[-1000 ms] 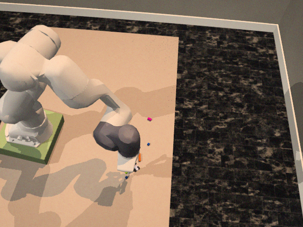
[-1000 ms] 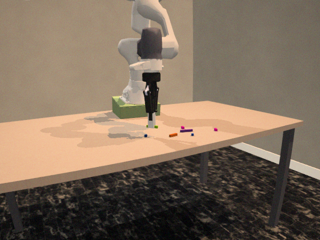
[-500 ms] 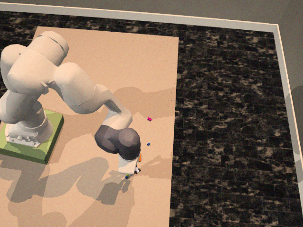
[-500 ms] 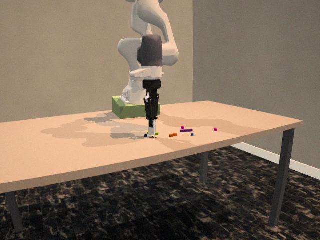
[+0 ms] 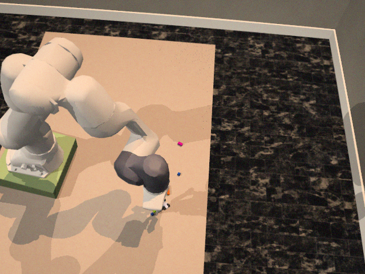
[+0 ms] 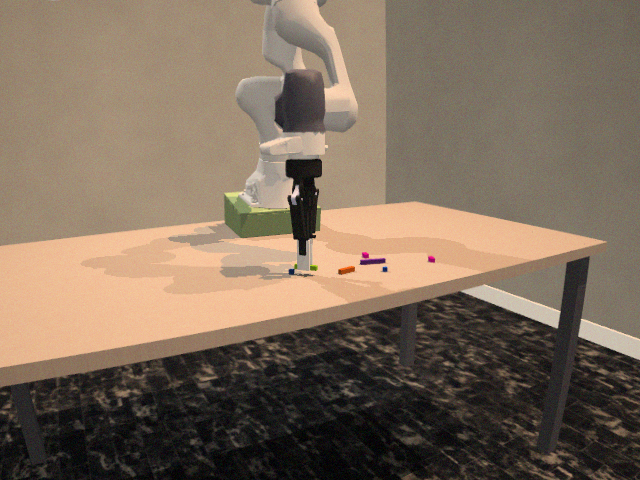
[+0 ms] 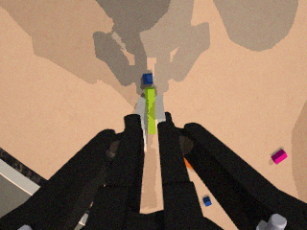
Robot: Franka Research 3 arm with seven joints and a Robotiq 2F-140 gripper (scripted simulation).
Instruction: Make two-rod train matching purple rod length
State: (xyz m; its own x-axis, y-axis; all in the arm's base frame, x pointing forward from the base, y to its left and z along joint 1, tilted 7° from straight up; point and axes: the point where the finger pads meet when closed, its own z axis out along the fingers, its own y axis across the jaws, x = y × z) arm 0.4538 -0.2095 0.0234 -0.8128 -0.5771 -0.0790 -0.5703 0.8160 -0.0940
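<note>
Right now my hand is 30 mm above the lime rod. Round my hand: orange rod (40 mm ahead, 80 mm to the left, 40 mm below); then purple rod (20 mm ahead, 180 mm to the left, 40 mm below).
</note>
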